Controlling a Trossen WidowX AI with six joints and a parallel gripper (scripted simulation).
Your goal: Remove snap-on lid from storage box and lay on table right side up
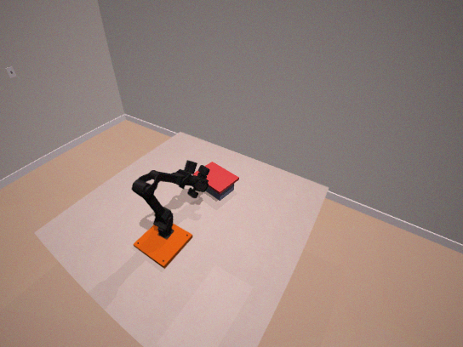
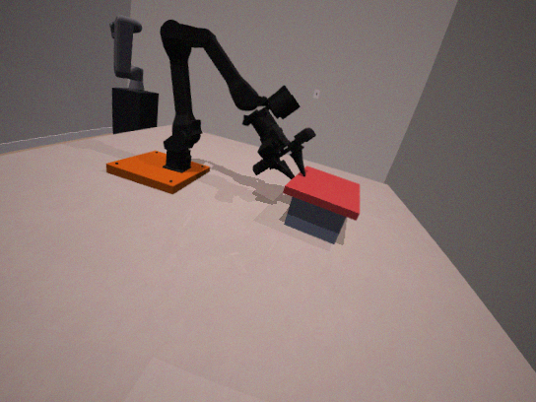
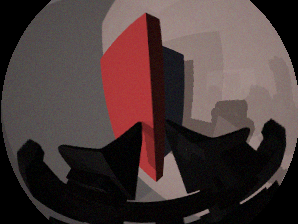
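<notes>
Right now the red lid is 70 mm ahead of my gripper tip and 20 mm to the right of it. Round my gripper tip: storage box 70 mm ahead, 20 mm to the right, 40 mm below.
</notes>
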